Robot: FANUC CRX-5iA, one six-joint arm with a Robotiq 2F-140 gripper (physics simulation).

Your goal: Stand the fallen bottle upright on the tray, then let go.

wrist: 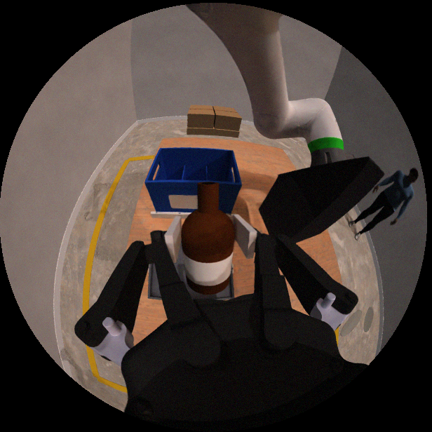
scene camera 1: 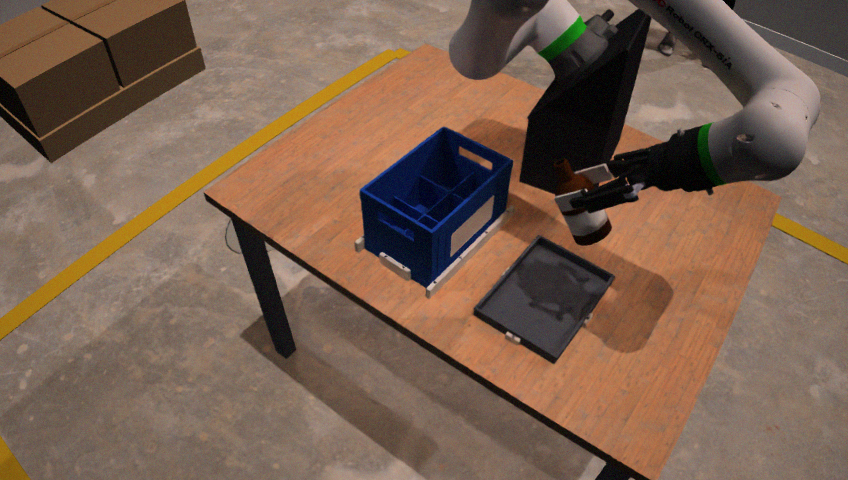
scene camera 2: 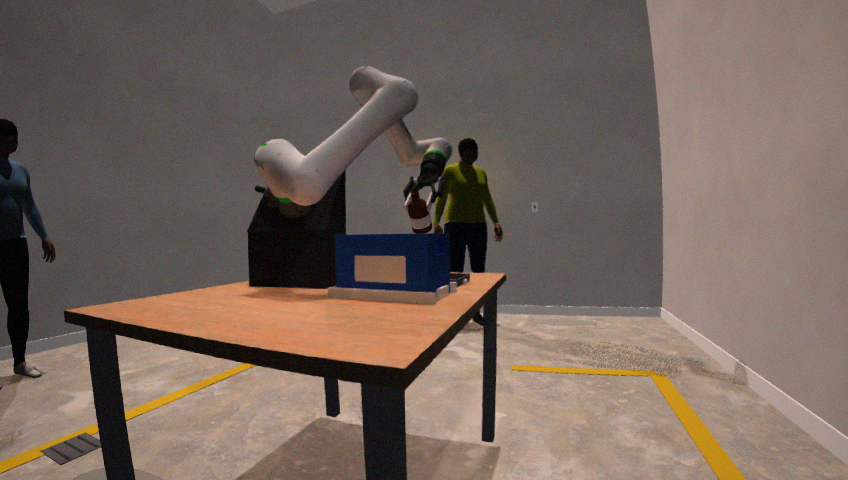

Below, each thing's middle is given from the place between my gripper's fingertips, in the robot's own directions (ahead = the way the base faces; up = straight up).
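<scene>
I find the brown bottle [scene camera 1: 586, 228] to the left of my hand by 3 cm, and below it by 2 cm.
</scene>
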